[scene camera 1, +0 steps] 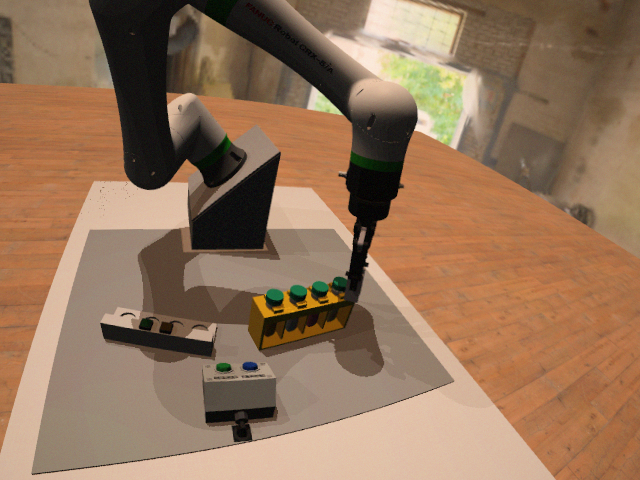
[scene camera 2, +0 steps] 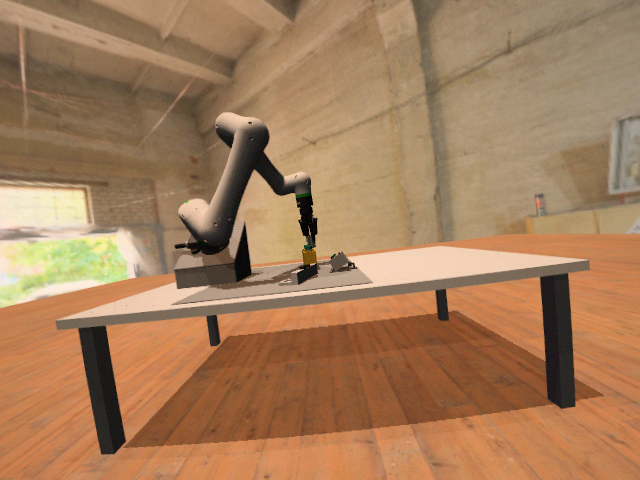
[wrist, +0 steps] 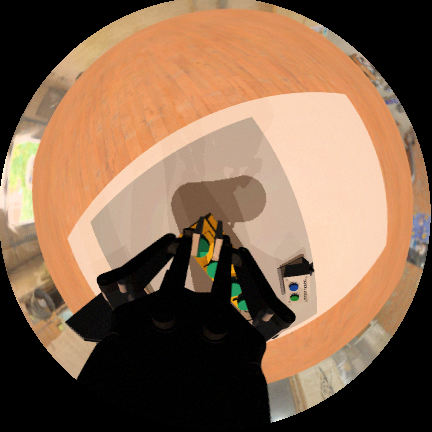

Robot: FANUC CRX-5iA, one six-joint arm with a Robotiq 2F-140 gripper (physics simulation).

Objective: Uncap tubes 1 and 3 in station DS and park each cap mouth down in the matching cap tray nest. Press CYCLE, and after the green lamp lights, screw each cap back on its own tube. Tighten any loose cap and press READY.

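Places are measured from the arm's base along level axes (x up, y back, z right), in centimetres.
Where they show: gripper, fingertip midpoint: (scene camera 1: 352, 296) (scene camera 2: 312, 247) (wrist: 209, 226); arm's base, origin of the base link: (scene camera 1: 226, 169).
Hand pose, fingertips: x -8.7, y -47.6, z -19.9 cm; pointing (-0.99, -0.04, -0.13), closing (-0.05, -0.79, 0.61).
Things, the pixels of their top centre, and the offset from my fingertips. "*": a spot on its surface instead. Level surfaces: height alone.
- yellow tube rack, middle of its top: (wrist: 224, 275) (scene camera 1: 308, 294) (scene camera 2: 308, 249) dx -0.1, dy +1.8, dz +9.6 cm
- grey mat, its level: dx -10.4 cm
- end tube, middle of its top: (wrist: 197, 247) (scene camera 1: 341, 281) dx +2.0, dy +2.8, dz +1.9 cm
- white cap tray, surface spot: (scene camera 1: 117, 316) * dx -5.8, dy +5.2, dz +47.6 cm
- grey button box, middle of its top: (scene camera 1: 239, 371) (wrist: 304, 292) (scene camera 2: 337, 251) dx -2.0, dy -13.2, dz +27.3 cm
- green button, middle of its top: (scene camera 1: 223, 364) (wrist: 295, 299) dx -2.9, dy -10.7, dz +29.3 cm
- blue button, middle of its top: (scene camera 1: 250, 363) (wrist: 295, 288) dx -2.9, dy -11.2, dz +24.8 cm
- white table, its level: dx -10.6 cm
A yellow tube rack (scene camera 1: 299, 326) (scene camera 2: 309, 256) (wrist: 203, 225) stands on the grey mat (scene camera 1: 103, 403) and holds several tubes with green caps (scene camera 1: 274, 295) (scene camera 1: 298, 291) (scene camera 1: 320, 288). My gripper (scene camera 1: 354, 290) (scene camera 2: 309, 242) (wrist: 209, 226) points straight down at the rack's far right end. Its fingers are shut on the green cap of the end tube (scene camera 1: 338, 282) (wrist: 203, 249), which sits on its tube. The white cap tray (scene camera 1: 117, 316) lies left of the rack; its outer nests look empty and two small dark squares sit in its middle.
A grey button box (scene camera 1: 237, 390) (wrist: 300, 278) with a green button (scene camera 1: 223, 367) (wrist: 294, 298) and a blue button (scene camera 1: 250, 366) (wrist: 293, 287) stands in front of the rack. The arm's dark wedge base (scene camera 1: 234, 207) stands behind, on the white table (scene camera 1: 439, 444) (scene camera 2: 465, 269).
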